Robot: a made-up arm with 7 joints. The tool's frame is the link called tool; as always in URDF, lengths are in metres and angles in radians. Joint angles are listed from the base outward.
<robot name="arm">
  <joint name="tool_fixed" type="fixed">
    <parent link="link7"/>
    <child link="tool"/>
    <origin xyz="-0.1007 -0.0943 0.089" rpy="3.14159 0 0"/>
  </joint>
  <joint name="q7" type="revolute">
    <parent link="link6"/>
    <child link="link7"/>
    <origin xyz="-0.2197 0.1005 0.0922" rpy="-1.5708 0 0"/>
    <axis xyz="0 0 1"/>
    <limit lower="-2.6" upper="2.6"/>
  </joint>
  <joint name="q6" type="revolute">
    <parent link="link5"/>
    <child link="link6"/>
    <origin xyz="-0.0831 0.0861 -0.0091" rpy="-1.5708 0 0"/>
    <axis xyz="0 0 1"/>
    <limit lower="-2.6" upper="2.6"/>
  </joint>
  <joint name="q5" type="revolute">
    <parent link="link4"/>
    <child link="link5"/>
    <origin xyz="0.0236 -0.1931 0.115" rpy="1.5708 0 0"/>
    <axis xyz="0 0 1"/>
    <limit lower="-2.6" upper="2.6"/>
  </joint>
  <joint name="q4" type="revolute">
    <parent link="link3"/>
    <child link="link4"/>
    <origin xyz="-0.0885 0.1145 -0.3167" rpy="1.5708 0 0"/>
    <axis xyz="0 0 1"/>
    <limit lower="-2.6" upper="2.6"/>
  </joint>
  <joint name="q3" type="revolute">
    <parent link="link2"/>
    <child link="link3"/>
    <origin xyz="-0.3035 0.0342 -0.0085" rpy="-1.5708 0 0"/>
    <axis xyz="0 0 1"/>
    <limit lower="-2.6" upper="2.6"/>
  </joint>
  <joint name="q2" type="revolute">
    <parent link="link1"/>
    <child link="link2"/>
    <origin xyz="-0.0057 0.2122 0.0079" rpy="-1.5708 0 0"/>
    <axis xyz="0 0 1"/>
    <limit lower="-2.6" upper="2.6"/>
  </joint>
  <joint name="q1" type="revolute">
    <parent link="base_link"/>
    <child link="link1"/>
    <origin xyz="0 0 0.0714"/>
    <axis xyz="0 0 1"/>
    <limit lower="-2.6" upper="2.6"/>
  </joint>
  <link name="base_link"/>
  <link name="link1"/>
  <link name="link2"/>
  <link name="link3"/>
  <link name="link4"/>
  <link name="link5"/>
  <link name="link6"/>
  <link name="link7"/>
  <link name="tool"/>
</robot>
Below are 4 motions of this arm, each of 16 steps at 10 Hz.
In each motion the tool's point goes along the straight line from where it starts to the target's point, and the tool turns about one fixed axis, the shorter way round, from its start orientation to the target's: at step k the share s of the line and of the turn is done. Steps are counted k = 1, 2, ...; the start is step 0. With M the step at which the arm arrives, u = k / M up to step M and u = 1 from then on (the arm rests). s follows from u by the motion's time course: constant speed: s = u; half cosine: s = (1 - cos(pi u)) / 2; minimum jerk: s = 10 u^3 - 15 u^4 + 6 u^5.
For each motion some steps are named. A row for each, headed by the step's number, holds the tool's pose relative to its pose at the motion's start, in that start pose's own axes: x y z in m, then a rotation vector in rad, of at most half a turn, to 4 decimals.
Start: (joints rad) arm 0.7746 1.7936 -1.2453 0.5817 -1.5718 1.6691 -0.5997
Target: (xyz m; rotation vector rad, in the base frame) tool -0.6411 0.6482 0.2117 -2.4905 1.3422 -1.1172
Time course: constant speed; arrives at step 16
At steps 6, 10, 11, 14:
6: 0.2414 0.1206 0.0789 0.2418 -0.1021 -0.4326
10: 0.4024 0.2010 0.1315 0.4030 -0.1702 -0.7210
11: 0.4426 0.2211 0.1447 0.4433 -0.1873 -0.7931
14: 0.5633 0.2814 0.1841 0.5641 -0.2383 -1.0094

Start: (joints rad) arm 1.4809 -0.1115 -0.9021 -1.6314 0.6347 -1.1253 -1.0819
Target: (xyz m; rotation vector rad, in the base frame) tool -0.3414 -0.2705 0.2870 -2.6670 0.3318 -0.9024
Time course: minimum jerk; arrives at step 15
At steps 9, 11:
9: -0.0230 -0.0338 -0.0095 -0.0320 -0.0168 -1.2244
11: -0.0296 -0.0435 -0.0122 -0.0411 -0.0216 -1.5753

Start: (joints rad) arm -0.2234 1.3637 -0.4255 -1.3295 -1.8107 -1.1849 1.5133
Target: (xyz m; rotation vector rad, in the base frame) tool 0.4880 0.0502 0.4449 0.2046 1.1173 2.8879
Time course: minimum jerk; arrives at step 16
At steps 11, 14, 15, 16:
11: 0.0215 -0.0414 0.0219 -0.0048 0.1473 0.1069
14: 0.0258 -0.0497 0.0263 -0.0058 0.1767 0.1283
15: 0.0261 -0.0504 0.0267 -0.0058 0.1792 0.1301
16: 0.0262 -0.0505 0.0267 -0.0059 0.1796 0.1304

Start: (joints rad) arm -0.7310 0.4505 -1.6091 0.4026 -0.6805 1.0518 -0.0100
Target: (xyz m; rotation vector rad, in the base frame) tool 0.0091 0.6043 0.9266 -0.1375 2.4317 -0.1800
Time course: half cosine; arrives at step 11
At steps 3, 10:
3: 0.0170 0.0274 0.0487 0.0559 0.1406 -0.0320
10: 0.0965 0.1556 0.2766 0.3176 0.7985 -0.1815

